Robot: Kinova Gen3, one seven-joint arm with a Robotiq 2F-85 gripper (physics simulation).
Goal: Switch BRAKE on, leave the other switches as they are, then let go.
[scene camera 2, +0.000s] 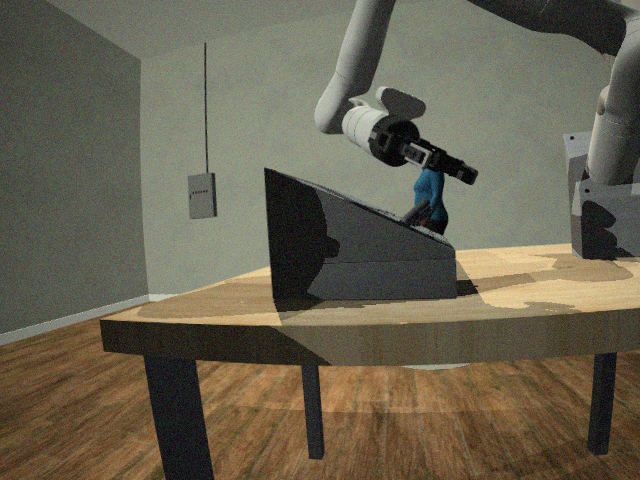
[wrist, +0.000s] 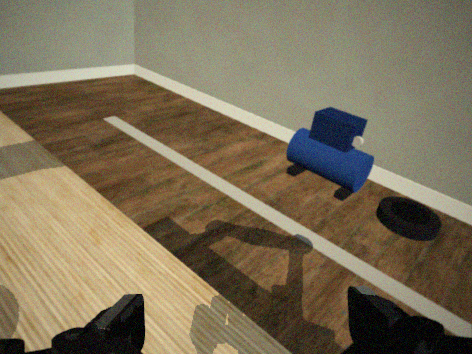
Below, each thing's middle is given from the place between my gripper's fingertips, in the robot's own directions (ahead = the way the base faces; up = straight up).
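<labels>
There's a sloped switch panel (scene camera 2: 323, 244) 80 mm below my hand, and it's 240 mm to the right of my hand and 140 mm ahead of it.
</labels>
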